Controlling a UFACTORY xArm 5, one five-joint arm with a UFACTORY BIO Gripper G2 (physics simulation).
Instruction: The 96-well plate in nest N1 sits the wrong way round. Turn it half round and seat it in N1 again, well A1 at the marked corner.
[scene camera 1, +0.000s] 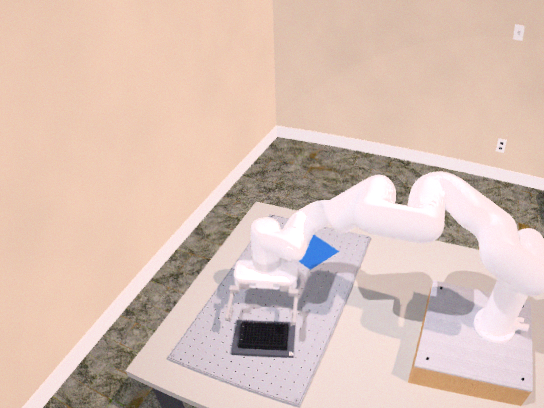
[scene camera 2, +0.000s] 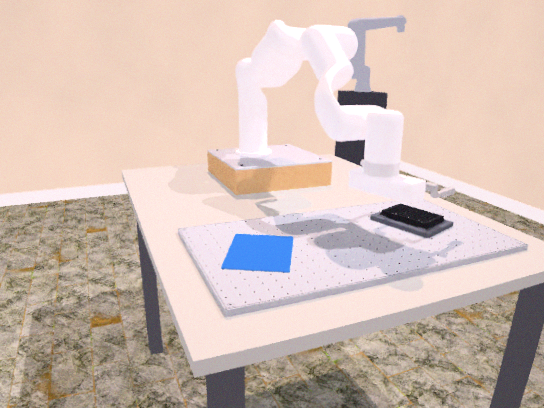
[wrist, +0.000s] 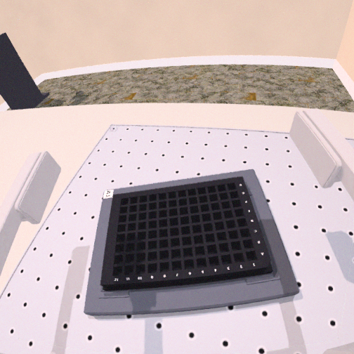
Note:
I see my gripper, a black 96-well plate and a dark grey nest N1.
My gripper is seen too in the wrist view.

